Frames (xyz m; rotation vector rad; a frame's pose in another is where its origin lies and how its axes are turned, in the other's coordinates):
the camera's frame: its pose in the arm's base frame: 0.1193 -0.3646 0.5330 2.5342 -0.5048 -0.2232
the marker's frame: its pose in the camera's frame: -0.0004 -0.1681 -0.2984 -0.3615 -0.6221 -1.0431
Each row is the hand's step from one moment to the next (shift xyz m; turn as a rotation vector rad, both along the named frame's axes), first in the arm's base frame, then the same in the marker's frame.
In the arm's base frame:
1: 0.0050 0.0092 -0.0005 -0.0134 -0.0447 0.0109
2: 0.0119 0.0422 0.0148 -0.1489 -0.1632 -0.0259
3: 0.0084 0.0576 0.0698 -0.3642 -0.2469 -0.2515
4: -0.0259 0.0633 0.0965 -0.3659 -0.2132 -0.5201
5: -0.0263 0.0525 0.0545 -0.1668 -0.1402 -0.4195
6: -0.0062 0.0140 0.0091 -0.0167 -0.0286 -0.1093
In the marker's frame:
1: 0.0032 -0.0034 -0.0094 -0.0193 0.0256 0.0356
2: -0.0052 -0.0197 -0.0415 -0.0473 0.0143 0.2169
3: -0.0558 -0.0224 -0.0681 0.0722 -0.1120 0.4890
4: -0.0927 -0.0441 -0.0587 0.3225 -0.1899 0.5566
5: -0.0552 -0.0447 -0.0371 0.3112 -0.0911 0.3440
6: -0.0094 -0.0125 -0.0086 0.0919 -0.0117 0.0668

